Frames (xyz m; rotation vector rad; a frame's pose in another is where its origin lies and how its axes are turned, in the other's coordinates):
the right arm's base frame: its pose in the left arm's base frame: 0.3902 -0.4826 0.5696 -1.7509 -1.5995 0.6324
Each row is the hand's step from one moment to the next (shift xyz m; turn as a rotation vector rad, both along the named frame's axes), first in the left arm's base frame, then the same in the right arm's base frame.
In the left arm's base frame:
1: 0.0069 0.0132 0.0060 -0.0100 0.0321 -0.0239
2: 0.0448 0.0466 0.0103 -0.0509 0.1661 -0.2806
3: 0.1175 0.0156 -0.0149 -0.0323 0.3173 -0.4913
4: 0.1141 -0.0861 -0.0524 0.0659 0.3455 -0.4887
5: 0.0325 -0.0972 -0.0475 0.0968 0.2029 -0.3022
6: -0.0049 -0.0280 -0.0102 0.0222 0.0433 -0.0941
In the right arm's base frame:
1: 0.0145 -0.0002 -0.0070 0.0283 0.0107 0.0280
2: 0.0527 0.0209 -0.0327 0.1329 0.1736 0.2472
3: 0.0293 0.0885 -0.0747 0.2662 0.3409 0.3950
4: -0.0749 0.1164 -0.0634 0.3070 0.4033 0.3250
5: -0.0960 0.0591 -0.0080 0.1865 0.2866 0.1579
6: -0.0292 0.0050 0.0060 0.0374 0.0844 0.0520

